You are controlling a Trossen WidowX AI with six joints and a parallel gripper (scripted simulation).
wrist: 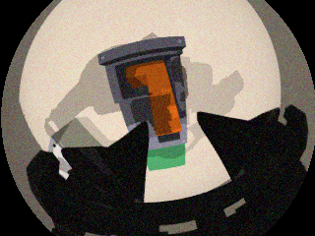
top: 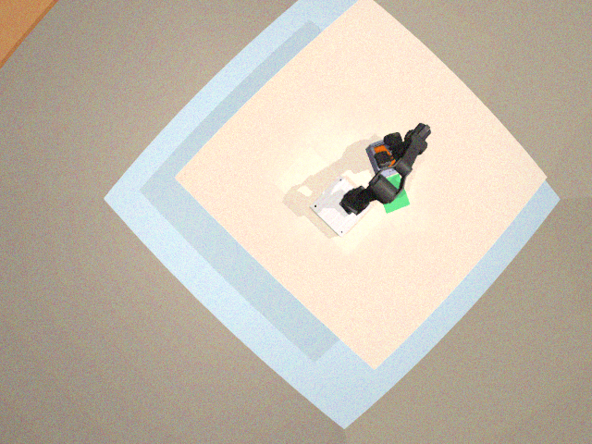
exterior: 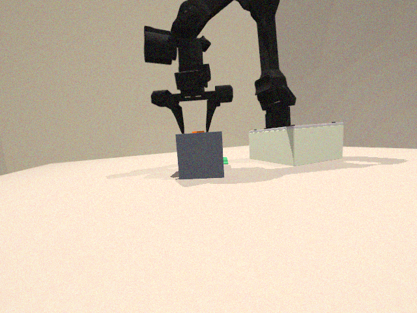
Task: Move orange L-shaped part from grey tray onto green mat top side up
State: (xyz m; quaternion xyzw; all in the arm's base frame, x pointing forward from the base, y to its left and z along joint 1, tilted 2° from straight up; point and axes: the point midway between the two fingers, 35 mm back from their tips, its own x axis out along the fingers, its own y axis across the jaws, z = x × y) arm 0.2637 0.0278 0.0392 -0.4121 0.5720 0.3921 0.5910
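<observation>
The orange L-shaped part lies 1 cm behind my gripper tip, 4 cm to the left of it and 5 cm below it. Round my gripper tip: green mat (7 cm behind, 13 cm to the right, 11 cm below).
</observation>
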